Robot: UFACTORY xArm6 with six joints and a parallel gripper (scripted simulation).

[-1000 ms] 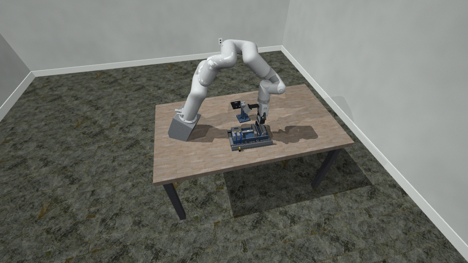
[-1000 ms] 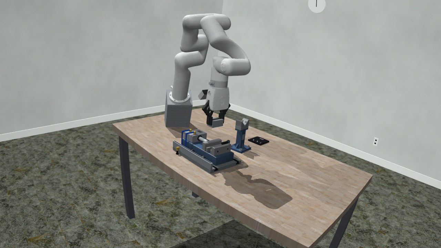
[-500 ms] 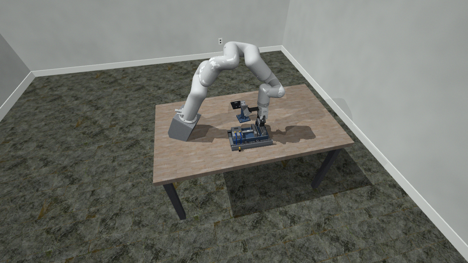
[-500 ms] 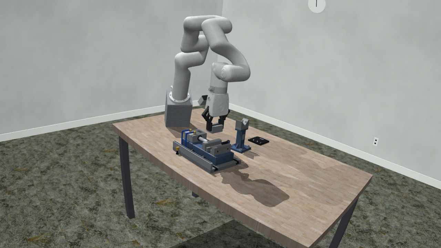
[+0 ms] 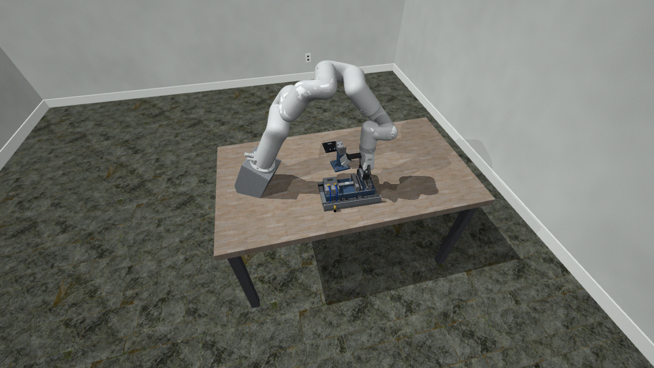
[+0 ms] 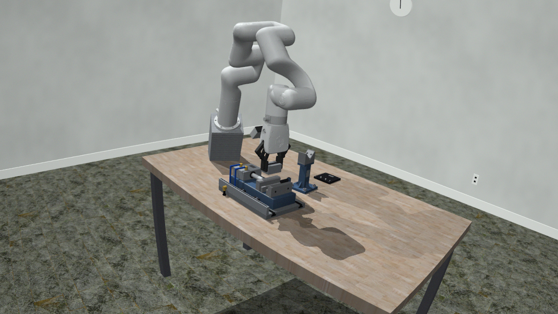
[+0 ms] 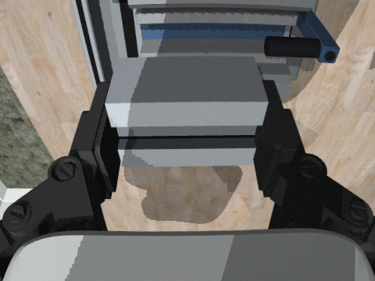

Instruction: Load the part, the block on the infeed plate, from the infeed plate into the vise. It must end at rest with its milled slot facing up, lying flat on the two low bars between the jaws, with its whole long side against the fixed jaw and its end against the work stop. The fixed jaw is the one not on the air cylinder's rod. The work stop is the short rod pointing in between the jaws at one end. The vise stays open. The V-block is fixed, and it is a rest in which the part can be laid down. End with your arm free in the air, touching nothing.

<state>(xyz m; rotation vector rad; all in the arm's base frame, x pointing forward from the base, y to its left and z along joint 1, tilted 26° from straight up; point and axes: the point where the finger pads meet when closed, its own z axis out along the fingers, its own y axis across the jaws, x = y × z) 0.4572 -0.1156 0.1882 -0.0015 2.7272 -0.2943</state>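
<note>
Right now the fixed jaw is 80 mm below my hand, 30 mm ahead of it and 20 mm to the left of it. Round my hand: dark work stop rod (70 mm to the left, 70 mm below, 10 mm ahead); grey block (right at my hand); moving jaw (80 mm below, 30 mm behind, 20 mm to the left).
</note>
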